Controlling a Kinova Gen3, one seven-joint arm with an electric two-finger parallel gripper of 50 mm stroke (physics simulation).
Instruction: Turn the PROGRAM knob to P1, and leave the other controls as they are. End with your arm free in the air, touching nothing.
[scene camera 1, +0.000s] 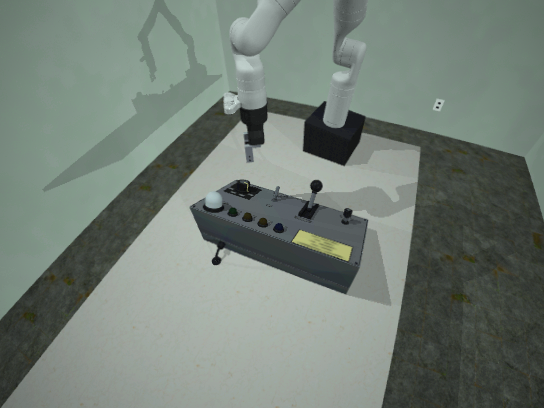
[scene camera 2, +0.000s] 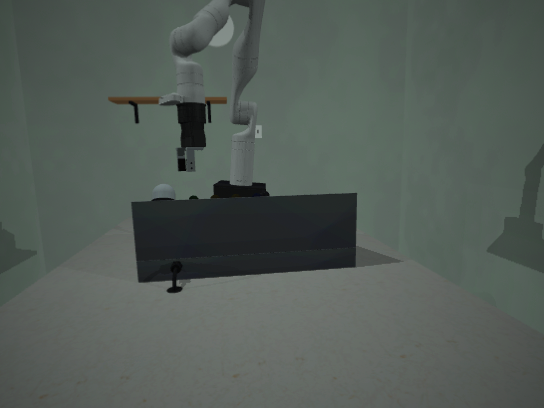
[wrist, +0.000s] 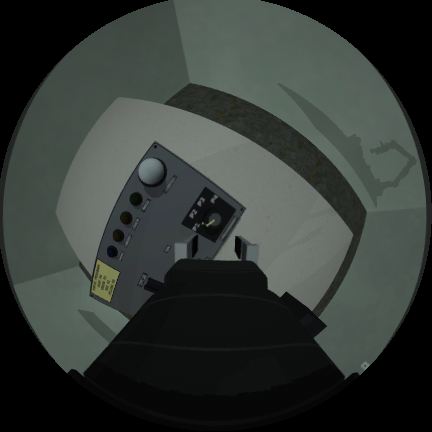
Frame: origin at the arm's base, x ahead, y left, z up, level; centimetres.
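Seen in the pictures: gripper, fingertip midpoint: (scene camera 1: 249, 155) (scene camera 2: 186, 171) (wrist: 215, 242); arm's base, link origin: (scene camera 1: 333, 121) (scene camera 2: 240, 184).
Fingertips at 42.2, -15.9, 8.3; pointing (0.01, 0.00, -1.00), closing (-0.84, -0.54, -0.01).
Note:
Offsets run from my fingertips to a thing's top centre, as dx, dy, dz. "pt": to the spot under its first point.
The PROGRAM knob {+2.7, -2.4, -9.8} (scene camera 1: 243, 185) (wrist: 215, 218) is black and round, on a dark dial plate marked P1 to P4 at one end of the grey control box (scene camera 1: 275, 250) (scene camera 2: 245, 230) (wrist: 165, 220). In the wrist view its yellow pointer line points toward the P1 side, roughly at the P1 label {pt +4.6, +1.4, -12.9} (wrist: 196, 226); exact alignment is hard to tell. My gripper (scene camera 1: 249, 154) (scene camera 2: 186, 165) (wrist: 215, 242) is open and empty. It hangs in the air above and behind the box, beyond the knob in the first scene view, and touches nothing. The knob is hidden in the second scene view.
The box also bears a white dome {pt +18.7, -1.8, -2.5} (scene camera 1: 213, 200) (scene camera 2: 163, 192) (wrist: 152, 171), several coloured buttons, a toggle switch {+1.4, +9.6, -9.9} (scene camera 1: 276, 193), a black-balled lever {-3.9, +21.4, -6.4} (scene camera 1: 316, 186), a small black-topped control {+1.8, +33.6, -9.1} (scene camera 1: 347, 215) and a yellow label {pt +17.6, +30.6, -6.4} (scene camera 1: 322, 245) (wrist: 105, 281). A crank {pt +26.0, +0.1, -20.2} (scene camera 1: 218, 254) (scene camera 2: 175, 277) sticks out in front.

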